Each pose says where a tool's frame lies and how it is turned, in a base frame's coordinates. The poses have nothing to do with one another.
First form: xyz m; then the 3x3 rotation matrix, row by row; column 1 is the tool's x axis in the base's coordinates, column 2 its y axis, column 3 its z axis. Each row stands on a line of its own.
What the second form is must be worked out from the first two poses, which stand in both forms.
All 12 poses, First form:
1:
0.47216 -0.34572 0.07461
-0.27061 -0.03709 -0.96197
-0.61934 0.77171 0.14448
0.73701 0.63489 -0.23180
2:
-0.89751 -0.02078 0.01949
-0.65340 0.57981 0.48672
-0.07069 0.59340 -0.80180
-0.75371 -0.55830 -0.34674
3:
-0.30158 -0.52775 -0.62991
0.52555 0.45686 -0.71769
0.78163 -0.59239 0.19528
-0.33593 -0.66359 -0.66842
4:
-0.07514 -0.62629 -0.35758
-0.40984 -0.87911 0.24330
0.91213 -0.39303 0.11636
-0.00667 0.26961 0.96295
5:
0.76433 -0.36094 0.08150
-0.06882 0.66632 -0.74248
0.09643 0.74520 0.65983
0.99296 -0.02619 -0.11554
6:
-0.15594 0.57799 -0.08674
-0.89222 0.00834 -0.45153
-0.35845 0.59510 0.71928
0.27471 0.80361 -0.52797
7:
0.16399 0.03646 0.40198
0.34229 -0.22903 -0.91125
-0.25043 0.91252 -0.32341
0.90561 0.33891 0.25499
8:
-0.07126 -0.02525 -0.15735
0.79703 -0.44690 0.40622
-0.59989 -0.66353 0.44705
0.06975 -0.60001 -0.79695
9:
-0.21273 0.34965 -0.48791
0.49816 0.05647 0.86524
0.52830 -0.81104 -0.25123
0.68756 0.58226 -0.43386
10:
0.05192 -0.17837 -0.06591
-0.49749 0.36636 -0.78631
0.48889 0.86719 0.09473
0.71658 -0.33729 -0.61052
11:
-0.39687 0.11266 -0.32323
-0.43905 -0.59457 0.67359
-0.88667 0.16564 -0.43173
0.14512 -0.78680 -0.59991
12:
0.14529 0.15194 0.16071
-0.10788 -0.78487 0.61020
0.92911 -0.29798 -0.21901
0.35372 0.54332 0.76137
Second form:
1: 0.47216 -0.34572 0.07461 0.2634 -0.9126 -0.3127 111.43
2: -0.89751 -0.02078 0.01949 0.1713 0.8725 -0.4576 134.70
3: -0.30158 -0.52775 -0.62991 -0.8637 -0.3839 0.3266 150.18
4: -0.07514 -0.62629 -0.35758 0.0844 0.1377 0.9869 114.83
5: 0.76433 -0.36094 0.08150 -0.3516 -0.8894 -0.2921 102.68
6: -0.15594 0.57799 -0.08674 0.1031 -0.8879 -0.4484 155.86
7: 0.16399 0.03646 0.40198 0.3425 -0.9395 -0.0111 75.23
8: -0.07126 -0.02525 -0.15735 -0.9430 0.3030 -0.1378 146.28
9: -0.21273 0.34965 -0.48791 0.8556 0.1824 0.4844 150.85
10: 0.05192 -0.17837 -0.06591 -0.2754 -0.9581 0.0781 128.35
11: -0.39687 0.11266 -0.32323 -0.5069 0.7544 -0.4170 159.50
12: 0.14529 0.15194 0.16071 0.4026 0.1355 0.9053 108.80
